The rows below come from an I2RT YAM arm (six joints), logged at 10 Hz.
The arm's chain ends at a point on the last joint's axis. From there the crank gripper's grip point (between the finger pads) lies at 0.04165 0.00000 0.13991 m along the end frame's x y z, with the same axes.
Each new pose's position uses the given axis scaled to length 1; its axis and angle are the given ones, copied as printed.
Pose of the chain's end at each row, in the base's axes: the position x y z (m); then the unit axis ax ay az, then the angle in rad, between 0 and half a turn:
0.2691 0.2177 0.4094 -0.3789 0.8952 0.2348 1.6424
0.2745 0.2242 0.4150 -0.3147 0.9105 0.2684 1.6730
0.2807 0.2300 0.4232 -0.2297 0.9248 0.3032 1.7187
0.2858 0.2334 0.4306 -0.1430 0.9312 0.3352 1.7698
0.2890 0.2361 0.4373 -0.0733 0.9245 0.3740 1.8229
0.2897 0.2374 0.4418 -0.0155 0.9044 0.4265 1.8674
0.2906 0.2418 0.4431 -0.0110 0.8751 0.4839 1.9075
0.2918 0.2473 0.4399 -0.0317 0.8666 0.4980 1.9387
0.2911 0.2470 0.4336 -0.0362 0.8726 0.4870 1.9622
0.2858 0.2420 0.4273 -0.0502 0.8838 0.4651 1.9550
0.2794 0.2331 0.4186 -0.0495 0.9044 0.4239 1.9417
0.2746 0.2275 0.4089 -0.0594 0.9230 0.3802 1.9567
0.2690 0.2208 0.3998 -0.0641 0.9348 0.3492 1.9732
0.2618 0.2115 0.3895 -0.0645 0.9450 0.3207 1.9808
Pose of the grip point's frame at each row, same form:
0.3841 0.2967 0.3665 -0.3789 0.8952 0.2348 1.6424
0.3885 0.3036 0.3702 -0.3147 0.9105 0.2684 1.6730
0.3939 0.3091 0.3759 -0.2297 0.9248 0.3032 1.7187
0.3983 0.3124 0.3814 -0.1430 0.9312 0.3352 1.7698
0.3994 0.3180 0.3881 -0.0733 0.9245 0.3740 1.8229
0.3973 0.3254 0.3974 -0.0155 0.9044 0.4265 1.8674
0.3914 0.3406 0.4058 -0.0110 0.8751 0.4839 1.9075
0.3870 0.3513 0.4022 -0.0317 0.8666 0.4980 1.9387
0.3847 0.3508 0.3915 -0.0362 0.8726 0.4870 1.9622
0.3805 0.3430 0.3810 -0.0502 0.8838 0.4651 1.9550
0.3784 0.3265 0.3658 -0.0495 0.9044 0.4239 1.9417
0.3744 0.3143 0.3472 -0.0594 0.9230 0.3802 1.9567
0.3689 0.3025 0.3316 -0.0641 0.9348 0.3492 1.9732
0.3626 0.2878 0.3166 -0.0645 0.9450 0.3207 1.9808

